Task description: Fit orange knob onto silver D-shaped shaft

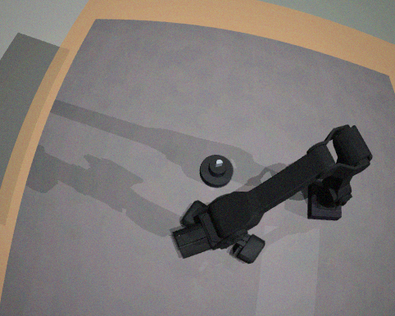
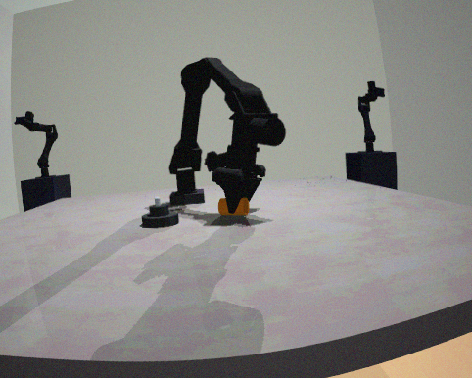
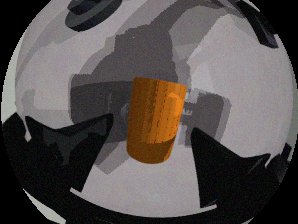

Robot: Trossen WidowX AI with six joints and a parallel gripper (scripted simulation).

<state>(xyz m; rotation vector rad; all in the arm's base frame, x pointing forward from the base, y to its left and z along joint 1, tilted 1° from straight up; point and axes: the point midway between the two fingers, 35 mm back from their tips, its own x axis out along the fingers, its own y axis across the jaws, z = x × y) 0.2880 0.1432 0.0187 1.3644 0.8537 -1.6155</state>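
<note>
My gripper tip is now 10 mm below the orange knob. From my gripper tip the other things lie so: dark round pedestal 40 mm ahead, 180 mm to the right, 20 mm above.
</note>
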